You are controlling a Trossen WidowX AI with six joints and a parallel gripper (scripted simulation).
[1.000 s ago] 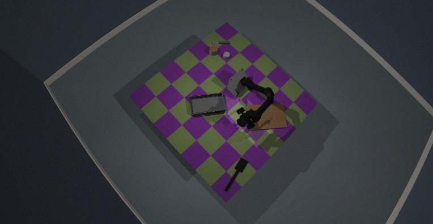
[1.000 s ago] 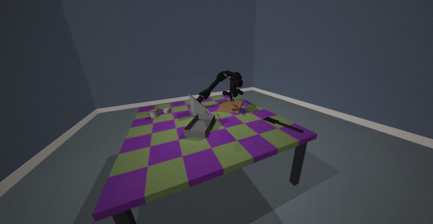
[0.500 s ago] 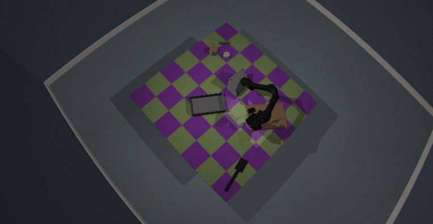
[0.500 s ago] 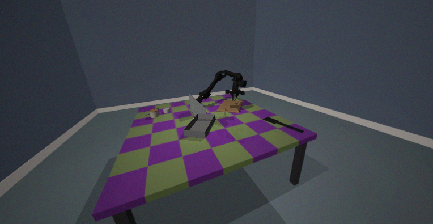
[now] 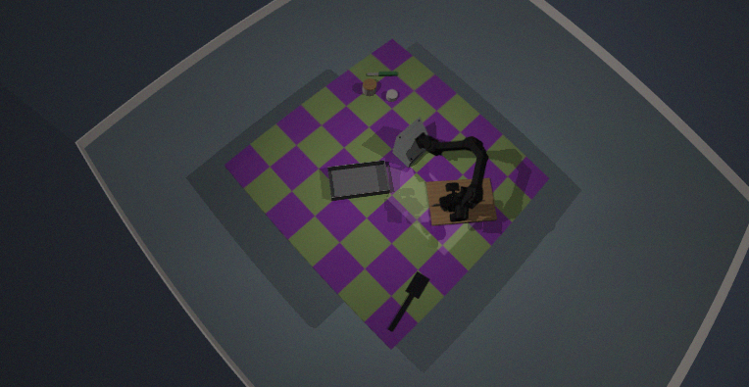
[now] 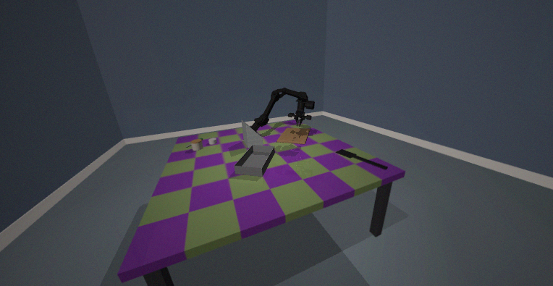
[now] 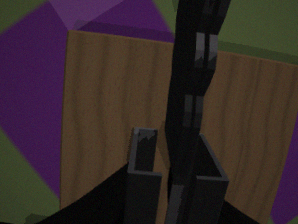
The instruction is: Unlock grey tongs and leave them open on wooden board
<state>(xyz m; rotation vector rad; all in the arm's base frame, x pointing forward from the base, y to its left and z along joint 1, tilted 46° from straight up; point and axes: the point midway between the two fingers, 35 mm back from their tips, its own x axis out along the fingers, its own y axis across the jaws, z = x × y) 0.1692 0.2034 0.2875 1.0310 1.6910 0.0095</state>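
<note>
Now: the wooden board 120 mm below my gripper tip, 120 mm behind it and 30 mm to the left of it. Round my gripper tip: white cup (680 mm to the right, 300 mm behind, 110 mm below); black spatula (450 mm ahead, 190 mm to the left, 120 mm below); grey roasting tin (430 mm to the right, 210 mm ahead, 100 mm below).
</note>
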